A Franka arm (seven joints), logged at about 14 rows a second.
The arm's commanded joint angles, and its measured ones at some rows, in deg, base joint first. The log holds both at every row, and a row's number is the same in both.
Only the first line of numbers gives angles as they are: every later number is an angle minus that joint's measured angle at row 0.
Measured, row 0:
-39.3, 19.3, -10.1, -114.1, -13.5, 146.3, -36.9
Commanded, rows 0 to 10:
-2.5, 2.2, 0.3, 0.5, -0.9, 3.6, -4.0
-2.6, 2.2, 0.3, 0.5, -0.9, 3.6, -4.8
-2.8, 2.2, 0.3, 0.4, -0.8, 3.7, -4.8
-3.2, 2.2, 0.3, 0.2, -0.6, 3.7, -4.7
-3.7, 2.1, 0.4, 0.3, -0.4, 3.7, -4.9
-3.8, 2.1, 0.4, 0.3, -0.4, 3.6, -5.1
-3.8, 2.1, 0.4, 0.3, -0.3, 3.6, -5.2
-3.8, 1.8, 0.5, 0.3, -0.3, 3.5, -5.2
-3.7, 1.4, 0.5, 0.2, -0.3, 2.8, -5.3
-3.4, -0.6, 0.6, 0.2, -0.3, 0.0, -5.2
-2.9, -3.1, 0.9, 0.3, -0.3, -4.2, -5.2
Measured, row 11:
-2.5, 1.6, -0.3, 0.7, 0.0, 1.8, -4.3
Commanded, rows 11 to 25:
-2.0, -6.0, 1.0, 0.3, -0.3, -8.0, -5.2
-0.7, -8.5, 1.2, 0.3, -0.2, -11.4, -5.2
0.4, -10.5, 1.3, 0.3, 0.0, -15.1, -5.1
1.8, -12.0, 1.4, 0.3, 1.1, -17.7, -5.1
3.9, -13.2, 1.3, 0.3, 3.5, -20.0, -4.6
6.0, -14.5, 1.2, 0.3, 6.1, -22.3, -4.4
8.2, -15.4, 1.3, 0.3, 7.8, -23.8, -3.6
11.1, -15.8, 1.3, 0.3, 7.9, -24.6, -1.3
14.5, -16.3, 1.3, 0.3, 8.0, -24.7, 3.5
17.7, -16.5, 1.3, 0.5, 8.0, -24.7, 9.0
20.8, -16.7, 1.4, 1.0, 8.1, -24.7, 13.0
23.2, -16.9, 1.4, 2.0, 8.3, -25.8, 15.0
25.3, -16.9, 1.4, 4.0, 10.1, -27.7, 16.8
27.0, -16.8, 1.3, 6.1, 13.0, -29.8, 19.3
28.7, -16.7, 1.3, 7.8, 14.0, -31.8, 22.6
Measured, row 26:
26.4, -16.0, 2.2, 4.6, 11.2, -27.2, 19.0
